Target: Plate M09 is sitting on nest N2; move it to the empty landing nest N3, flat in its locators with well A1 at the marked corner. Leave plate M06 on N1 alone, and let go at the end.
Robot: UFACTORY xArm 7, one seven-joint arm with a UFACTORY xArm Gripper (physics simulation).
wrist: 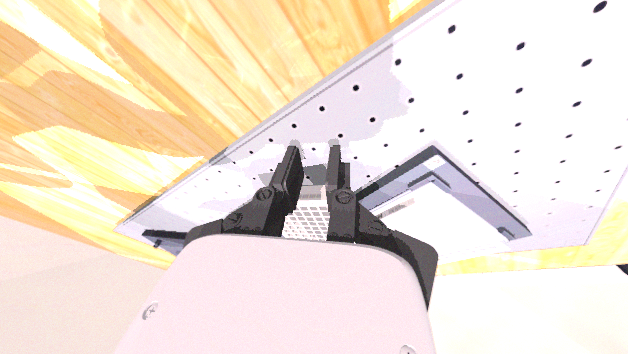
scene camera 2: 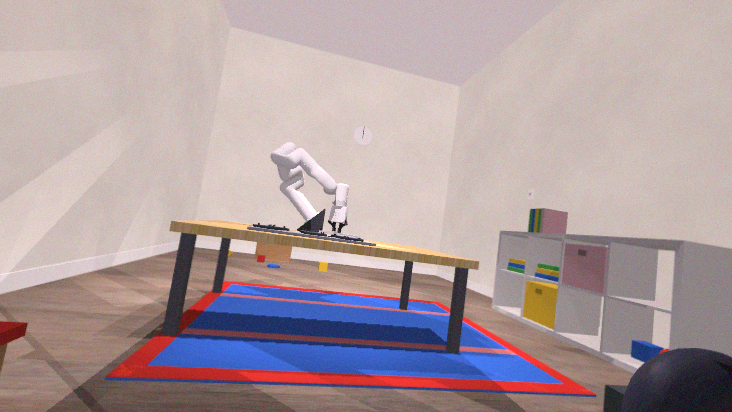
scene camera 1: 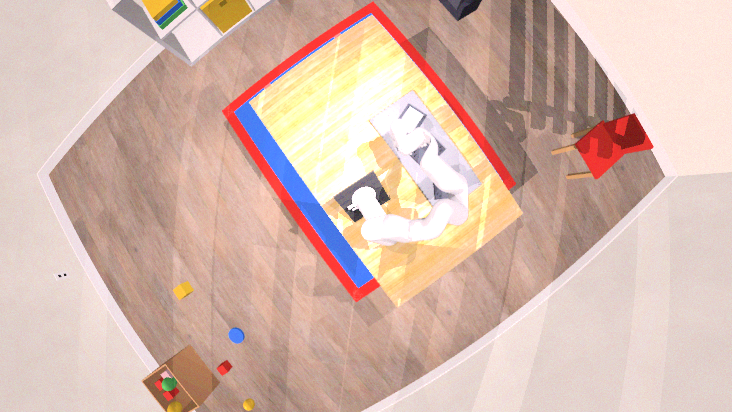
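Note:
My gripper (wrist: 316,160) (scene camera 2: 337,225) hangs just above the white perforated deck (wrist: 483,88) (scene camera 1: 391,114) on the wooden table (scene camera 1: 317,102) (scene camera 2: 409,252). Its fingers stand close together with a narrow gap and nothing between them. A white well plate (wrist: 309,218) with a grid of wells lies right under the fingers, mostly hidden by the wrist; I cannot read its label. To the right, a second white plate (wrist: 433,220) (scene camera 1: 412,116) with a barcode label sits in a grey nest frame (wrist: 478,189). A dark nest (scene camera 1: 429,152) shows beside the arm's wrist in the overhead view.
The arm's dark base plate (scene camera 1: 376,183) sits on the table near the deck. A red chair (scene camera 1: 609,145) stands beyond the table's far side. A white shelf unit (scene camera 2: 696,297) lines the right wall. A red and blue rug (scene camera 2: 306,358) lies under the table.

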